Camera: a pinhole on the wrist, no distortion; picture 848 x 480 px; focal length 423.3 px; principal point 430.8 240.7 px. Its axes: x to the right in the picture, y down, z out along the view. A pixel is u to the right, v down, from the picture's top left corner.
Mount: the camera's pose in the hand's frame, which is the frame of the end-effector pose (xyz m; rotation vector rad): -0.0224 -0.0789 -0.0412 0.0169 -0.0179 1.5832
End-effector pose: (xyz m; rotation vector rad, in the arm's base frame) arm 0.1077 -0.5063 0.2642 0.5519 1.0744 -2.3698
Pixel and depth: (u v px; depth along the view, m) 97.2 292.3 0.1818
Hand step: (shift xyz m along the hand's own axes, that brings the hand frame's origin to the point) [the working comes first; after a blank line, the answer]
In the camera's frame: -0.1433 0.0222 0.1818

-0.0429 -0.2264 0.1374
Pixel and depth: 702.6 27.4 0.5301
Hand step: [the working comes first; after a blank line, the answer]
In the camera's frame: 0.3404 -0.2671 0.5301

0.2402 0.2530 0.4965
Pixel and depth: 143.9 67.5 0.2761
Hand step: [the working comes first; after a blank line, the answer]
In the camera's frame: -0.1871 -0.1130 0.2761

0.0928 -0.2707 0.2308
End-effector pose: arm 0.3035 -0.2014 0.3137 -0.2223 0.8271 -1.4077
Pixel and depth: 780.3 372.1 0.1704
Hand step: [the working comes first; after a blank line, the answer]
In the camera's frame: 0.1407 0.0529 0.1704

-0.0771 0.0573 0.1322
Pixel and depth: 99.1 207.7 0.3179
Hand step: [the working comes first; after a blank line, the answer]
In the camera's frame: -0.2491 -0.0248 0.3179

0.0053 -0.3347 0.2711
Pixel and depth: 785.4 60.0 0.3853
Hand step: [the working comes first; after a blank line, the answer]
In the camera's frame: 0.3228 -0.1645 0.3853

0.1378 0.2373 0.3513
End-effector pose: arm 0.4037 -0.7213 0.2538 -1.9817 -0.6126 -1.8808
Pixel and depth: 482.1 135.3 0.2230
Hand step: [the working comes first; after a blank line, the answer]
In the camera's frame: 0.0270 -0.0555 0.2230

0.0327 -0.0561 0.1824
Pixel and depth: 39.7 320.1 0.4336
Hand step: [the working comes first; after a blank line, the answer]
In the camera's frame: -0.4006 0.0813 0.4336

-0.0989 -0.4900 0.3834
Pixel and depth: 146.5 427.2 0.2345
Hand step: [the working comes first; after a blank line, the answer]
In the camera's frame: -0.1575 0.1033 0.2345

-0.1239 -0.2428 0.1897
